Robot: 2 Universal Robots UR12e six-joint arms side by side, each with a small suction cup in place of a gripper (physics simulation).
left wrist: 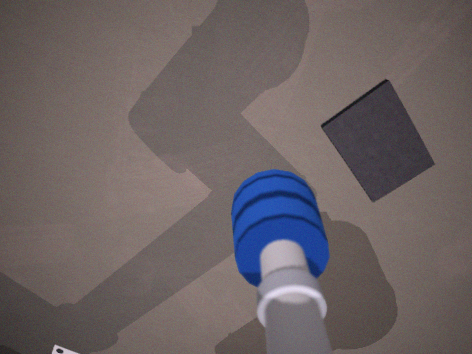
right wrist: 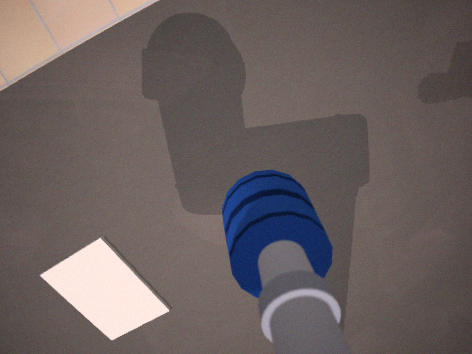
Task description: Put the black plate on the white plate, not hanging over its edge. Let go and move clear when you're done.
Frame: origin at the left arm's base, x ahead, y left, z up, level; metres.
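Seen in the pictures: left hand, its tool point: (left wrist: 273, 207); right hand, its tool point: (right wrist: 265, 211).
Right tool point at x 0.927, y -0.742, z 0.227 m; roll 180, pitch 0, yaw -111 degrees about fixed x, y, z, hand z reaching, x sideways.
Observation:
Pixels of each thing's top centre, then the offset from my right tool point to it. "spot": a spot on its surface instead.
- black plate, centre of its top: (left wrist: 381, 146) 0.272 m back, 0.594 m left, 0.218 m down
- white plate, centre of its top: (right wrist: 106, 293) 0.185 m back, 0.234 m left, 0.221 m down
- white piece with a dark spot, a spot on its surface: (left wrist: 62, 350) spot: 0.835 m back, 0.826 m left, 0.226 m down
The black plate (left wrist: 378, 142) is a flat dark rectangle lying on the table, right of centre in the left wrist view. The white plate (right wrist: 104, 290) is a flat pale rectangle lying on the table at the lower left of the right wrist view. My left gripper (left wrist: 275, 200), a blue suction cup, hangs above the table to the left of the black plate, apart from it, open and holding nothing. My right gripper (right wrist: 270, 200), also a blue suction cup, hangs above the table to the right of the white plate, open and holding nothing.
A corner of a white piece with a dark spot (left wrist: 62, 350) shows at the bottom left of the left wrist view. The table's edge runs across the top left of the right wrist view, with tan tiled floor (right wrist: 70, 25) beyond it. Arm shadows fall on the table in both views.

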